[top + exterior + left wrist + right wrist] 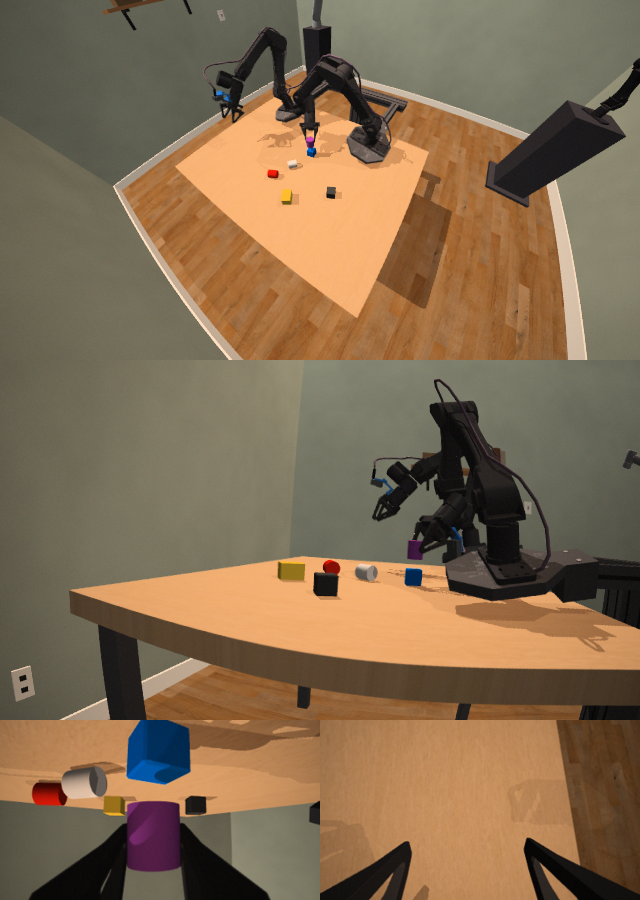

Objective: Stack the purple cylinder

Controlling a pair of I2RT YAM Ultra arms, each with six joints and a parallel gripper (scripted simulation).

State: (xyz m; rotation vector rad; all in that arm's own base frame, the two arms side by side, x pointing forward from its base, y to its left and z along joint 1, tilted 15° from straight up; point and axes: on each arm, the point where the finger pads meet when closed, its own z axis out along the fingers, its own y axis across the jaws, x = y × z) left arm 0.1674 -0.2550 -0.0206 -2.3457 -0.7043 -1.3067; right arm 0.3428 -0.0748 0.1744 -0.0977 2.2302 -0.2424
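Now: the blue cube 7 cm below my left hand and 1 cm to the left of it. The rest, counted from my left hand: purple cylinder right at my left hand; then white cylinder 13 cm ahead, 7 cm below, 2 cm to the right; then red cylinder 24 cm ahead, 7 cm below, 5 cm to the right.
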